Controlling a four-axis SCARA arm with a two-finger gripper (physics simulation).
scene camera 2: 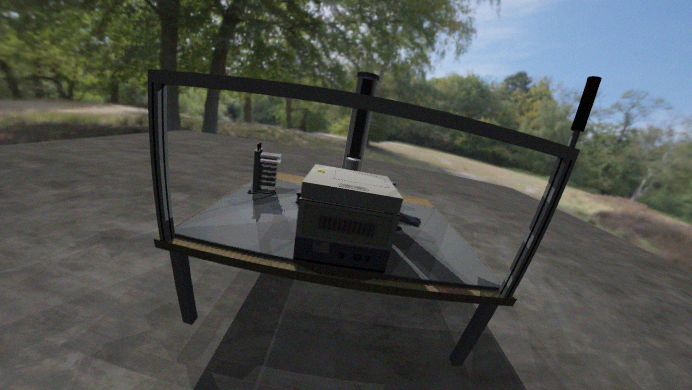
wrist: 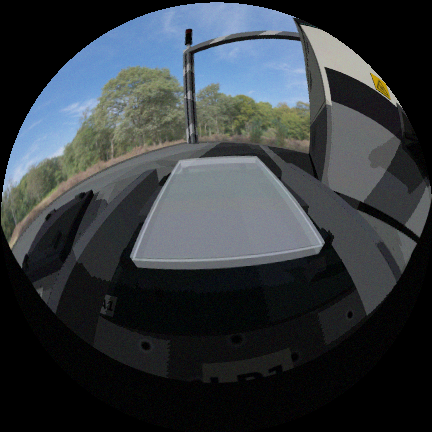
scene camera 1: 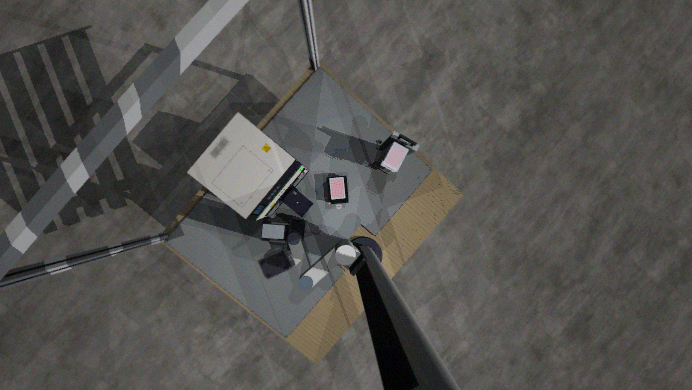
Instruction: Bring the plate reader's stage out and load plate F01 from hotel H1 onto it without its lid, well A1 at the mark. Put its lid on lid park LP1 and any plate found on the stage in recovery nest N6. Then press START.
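Places are measured from the arm's base along level axes (x left, y back, z up), in centimetres.
Where they show: gripper, fingertip midpoint: (wrist: 220,173) (scene camera 1: 270,231).
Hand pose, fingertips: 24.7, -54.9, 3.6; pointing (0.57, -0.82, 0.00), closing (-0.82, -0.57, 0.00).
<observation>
Things, the pixels of their top centre, and the offset from my fingertips, as dx, dy, dz. "spot": a spot on its surface instead.
- clear lid, middle of its top: (wrist: 221,172) (scene camera 1: 272,231) -0.8, +1.1, +0.5
- lid park LP1, middle of its top: (wrist: 220,188) (scene camera 1: 274,231) -1.1, +1.9, -0.3
- plate reader, middle of its top: (scene camera 2: 352,178) (scene camera 1: 242,166) -25.6, -25.7, +28.1
- visible lid, middle of its top: (scene camera 1: 337,188) -46.8, +13.3, +6.0
- top, surface spot: (scene camera 1: 395,156) spot: -78.0, +24.7, +22.5
- dark block, middle of its top: (wrist: 49,222) (scene camera 2: 407,217) (scene camera 1: 274,265) +15.1, +15.7, -0.5
- reader's pale housing, surface spot: (wrist: 360,135) spot: -12.5, -6.6, +5.8
A clear lid (scene camera 1: 274,231) (wrist: 225,215) lies level on lid park LP1 (wrist: 240,317), whose label partly shows in the wrist view. My gripper (scene camera 1: 274,231) (wrist: 220,173) is open, with its fingers down along both sides of the lid. The plate reader (scene camera 1: 242,165) (scene camera 2: 350,215) has its dark stage (scene camera 1: 298,201) out, with no plate on it. A pink plate without a visible lid (scene camera 1: 337,188) sits in a black nest in front of the reader. Hotel H1 (scene camera 1: 406,140) (scene camera 2: 257,170) holds several plates, with a pink one on top (scene camera 1: 395,156). The START lettering and nest N6's label cannot be read.
A dark block (scene camera 1: 276,263) (wrist: 60,235) stands near the lid park. The reader's pale housing (wrist: 360,135) rises on the right in the wrist view. The arm column (scene camera 1: 395,310) (scene camera 2: 359,130) stands at the wooden edge. A striped frame (scene camera 2: 280,92) spans the table's far side from the column.
</observation>
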